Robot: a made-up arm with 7 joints. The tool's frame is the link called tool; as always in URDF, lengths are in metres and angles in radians. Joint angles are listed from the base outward. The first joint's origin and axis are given. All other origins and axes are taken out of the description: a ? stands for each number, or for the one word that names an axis. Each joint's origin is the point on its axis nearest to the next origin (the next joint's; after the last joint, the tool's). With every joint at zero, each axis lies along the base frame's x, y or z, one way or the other. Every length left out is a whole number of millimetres.
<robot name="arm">
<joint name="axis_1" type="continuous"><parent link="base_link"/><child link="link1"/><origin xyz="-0.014 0.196 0.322"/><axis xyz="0 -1 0"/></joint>
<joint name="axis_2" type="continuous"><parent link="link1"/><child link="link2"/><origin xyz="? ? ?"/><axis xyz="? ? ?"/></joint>
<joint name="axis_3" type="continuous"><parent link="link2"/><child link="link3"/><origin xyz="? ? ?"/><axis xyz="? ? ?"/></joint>
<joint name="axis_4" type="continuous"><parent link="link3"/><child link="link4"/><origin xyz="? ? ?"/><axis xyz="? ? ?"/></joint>
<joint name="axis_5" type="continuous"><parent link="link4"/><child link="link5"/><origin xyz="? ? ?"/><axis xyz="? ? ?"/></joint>
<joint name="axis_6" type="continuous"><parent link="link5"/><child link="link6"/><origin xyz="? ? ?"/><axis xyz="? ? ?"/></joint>
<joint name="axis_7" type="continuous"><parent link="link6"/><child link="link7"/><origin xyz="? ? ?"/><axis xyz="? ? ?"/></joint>
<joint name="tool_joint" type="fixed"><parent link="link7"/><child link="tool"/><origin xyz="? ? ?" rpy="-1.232 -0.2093 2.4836"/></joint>
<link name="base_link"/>
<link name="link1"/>
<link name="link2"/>
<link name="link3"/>
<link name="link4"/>
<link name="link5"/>
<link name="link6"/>
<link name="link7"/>
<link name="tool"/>
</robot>
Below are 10 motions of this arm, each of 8 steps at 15 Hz.
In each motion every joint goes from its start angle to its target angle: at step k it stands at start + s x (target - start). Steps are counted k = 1, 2, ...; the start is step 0. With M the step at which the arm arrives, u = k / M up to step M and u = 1 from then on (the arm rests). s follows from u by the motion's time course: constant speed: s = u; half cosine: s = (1 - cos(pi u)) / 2; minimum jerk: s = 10 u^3 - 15 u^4 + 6 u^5.
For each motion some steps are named. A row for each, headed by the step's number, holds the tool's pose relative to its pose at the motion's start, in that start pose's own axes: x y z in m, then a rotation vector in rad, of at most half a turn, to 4 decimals.
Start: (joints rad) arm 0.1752 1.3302 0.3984 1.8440 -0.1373 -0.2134 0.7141
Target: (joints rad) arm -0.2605 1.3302 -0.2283 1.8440 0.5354 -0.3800 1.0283
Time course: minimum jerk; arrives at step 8
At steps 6, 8:
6: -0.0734 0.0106 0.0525 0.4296 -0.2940 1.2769
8: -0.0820 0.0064 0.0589 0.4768 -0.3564 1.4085

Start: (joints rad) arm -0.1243 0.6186 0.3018 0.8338 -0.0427 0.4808 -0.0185
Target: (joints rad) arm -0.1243 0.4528 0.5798 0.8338 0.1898 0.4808 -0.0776
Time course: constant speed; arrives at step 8
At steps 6, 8:
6: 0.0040 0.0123 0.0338 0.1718 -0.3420 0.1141
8: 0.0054 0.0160 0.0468 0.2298 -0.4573 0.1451

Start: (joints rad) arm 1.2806 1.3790 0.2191 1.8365 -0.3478 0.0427 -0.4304
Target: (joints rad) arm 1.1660 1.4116 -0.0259 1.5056 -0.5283 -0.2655 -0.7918
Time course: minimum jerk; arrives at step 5
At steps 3, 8:
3: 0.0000 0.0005 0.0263 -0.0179 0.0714 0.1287
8: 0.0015 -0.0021 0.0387 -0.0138 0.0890 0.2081

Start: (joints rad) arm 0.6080 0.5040 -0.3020 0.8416 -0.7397 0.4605 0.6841
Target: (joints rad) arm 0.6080 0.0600 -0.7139 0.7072 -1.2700 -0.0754 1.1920
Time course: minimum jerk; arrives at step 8
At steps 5, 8:
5: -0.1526 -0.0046 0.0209 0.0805 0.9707 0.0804
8: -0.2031 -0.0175 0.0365 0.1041 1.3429 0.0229

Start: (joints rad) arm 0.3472 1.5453 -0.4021 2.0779 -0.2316 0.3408 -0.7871
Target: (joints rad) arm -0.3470 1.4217 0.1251 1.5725 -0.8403 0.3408 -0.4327
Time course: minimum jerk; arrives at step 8
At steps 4, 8:
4: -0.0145 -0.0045 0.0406 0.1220 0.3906 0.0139
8: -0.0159 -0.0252 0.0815 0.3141 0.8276 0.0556

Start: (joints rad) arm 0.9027 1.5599 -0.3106 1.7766 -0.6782 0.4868 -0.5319
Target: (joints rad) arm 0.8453 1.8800 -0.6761 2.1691 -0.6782 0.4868 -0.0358
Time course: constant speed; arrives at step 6
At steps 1, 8:
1: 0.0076 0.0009 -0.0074 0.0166 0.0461 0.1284
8: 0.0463 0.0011 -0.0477 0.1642 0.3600 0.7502

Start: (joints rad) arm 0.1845 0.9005 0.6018 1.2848 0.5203 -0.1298 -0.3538
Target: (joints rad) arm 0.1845 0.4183 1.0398 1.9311 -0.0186 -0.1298 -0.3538
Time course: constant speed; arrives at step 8
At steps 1, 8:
1: 0.0023 -0.0124 0.0111 -0.0435 -0.0082 0.0428
8: 0.0064 -0.1263 0.0776 -0.5398 0.0484 0.1404

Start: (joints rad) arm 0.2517 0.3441 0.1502 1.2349 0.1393 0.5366 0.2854
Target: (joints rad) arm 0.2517 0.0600 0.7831 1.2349 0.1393 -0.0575 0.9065
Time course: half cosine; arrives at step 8
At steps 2, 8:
2: -0.0006 0.0047 0.0059 -0.0114 -0.0199 0.1415
8: -0.0006 0.0243 0.0517 -0.2596 0.0050 0.7387

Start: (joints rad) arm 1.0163 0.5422 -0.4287 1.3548 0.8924 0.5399 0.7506
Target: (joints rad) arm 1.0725 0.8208 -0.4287 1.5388 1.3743 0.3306 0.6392
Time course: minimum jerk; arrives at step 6
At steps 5, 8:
5: -0.0349 -0.0878 0.0074 -0.1857 0.1296 0.2648
8: -0.0364 -0.0908 0.0080 -0.1914 0.1329 0.2745

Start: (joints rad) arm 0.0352 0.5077 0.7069 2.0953 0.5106 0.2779 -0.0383
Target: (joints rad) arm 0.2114 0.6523 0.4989 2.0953 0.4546 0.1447 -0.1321
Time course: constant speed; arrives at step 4
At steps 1, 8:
1: -0.0050 0.0133 -0.0057 -0.0237 0.0292 0.0609
8: -0.0235 0.0482 -0.0249 -0.0981 0.1155 0.2408

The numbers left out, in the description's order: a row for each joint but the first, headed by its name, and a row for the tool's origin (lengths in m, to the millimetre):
axis_2: xyz 0.01 0 -0.004, axis 1 0 0
axis_3: xyz 0 0.017 -0.321, axis 0 0 1
axis_4: xyz -0.003 -0.002 0, axis 0 -1 0
axis_5: xyz 0.006 0 -0.103, axis 0 0 1
axis_6: xyz 0.021 0.006 0, axis 0 1 0
axis_7: xyz -0.006 0 0.016, axis -1 0 0
tool: xyz 0 0.018 -0.018

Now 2 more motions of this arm.
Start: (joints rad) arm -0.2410 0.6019 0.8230 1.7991 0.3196 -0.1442 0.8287
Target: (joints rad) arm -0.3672 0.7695 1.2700 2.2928 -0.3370 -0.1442 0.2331
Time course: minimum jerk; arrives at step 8
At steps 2, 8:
2: -0.0029 -0.0080 -0.0081 -0.0571 0.0791 -0.0899
8: -0.0489 -0.0656 -0.0509 -0.7620 0.8550 -0.7061

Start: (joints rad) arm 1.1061 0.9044 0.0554 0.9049 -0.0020 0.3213 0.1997
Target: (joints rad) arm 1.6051 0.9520 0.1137 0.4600 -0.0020 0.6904 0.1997
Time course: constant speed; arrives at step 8
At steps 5, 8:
5: -0.0044 -0.0047 -0.0562 0.1374 -0.3718 -0.1530
8: -0.0031 -0.0129 -0.0854 0.2719 -0.5909 -0.1922

